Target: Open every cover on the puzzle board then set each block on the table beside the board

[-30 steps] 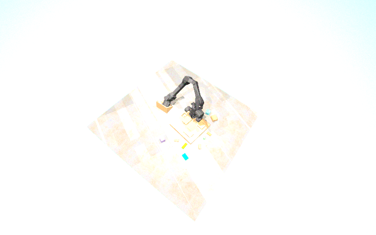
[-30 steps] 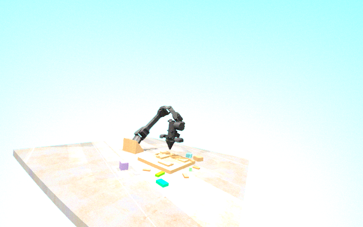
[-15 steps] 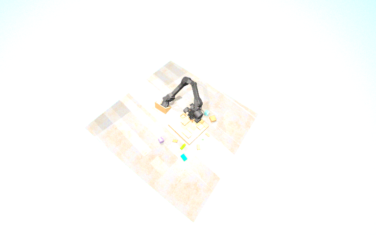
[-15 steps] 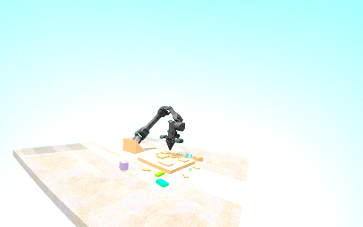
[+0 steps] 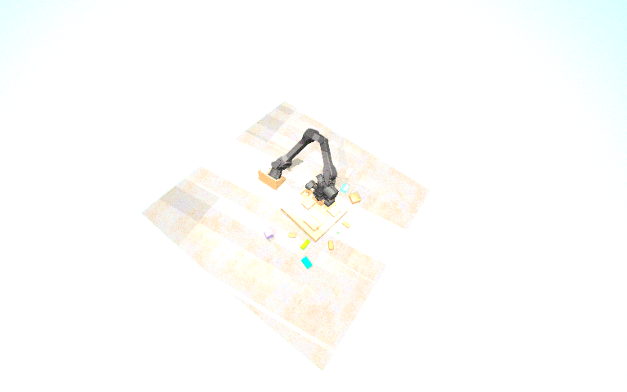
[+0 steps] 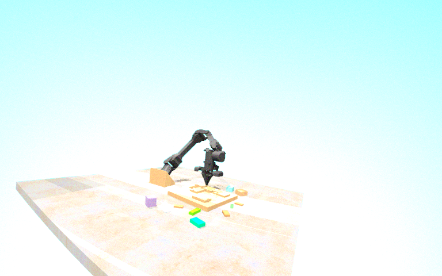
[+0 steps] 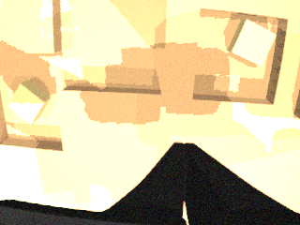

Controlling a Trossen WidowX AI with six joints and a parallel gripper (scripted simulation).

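Now: gripper tip 4 cm above the tan puzzle board, 3 cm to the left of it and 1 cm short of it. The rest, counted from my gripper tip: light cyan block (20 cm to the left, 9 cm ahead, 5 cm below); then purple cube (32 cm to the right, 13 cm behind, 4 cm below); then bright green bar (26 cm to the right, 7 cm ahead, 6 cm below).
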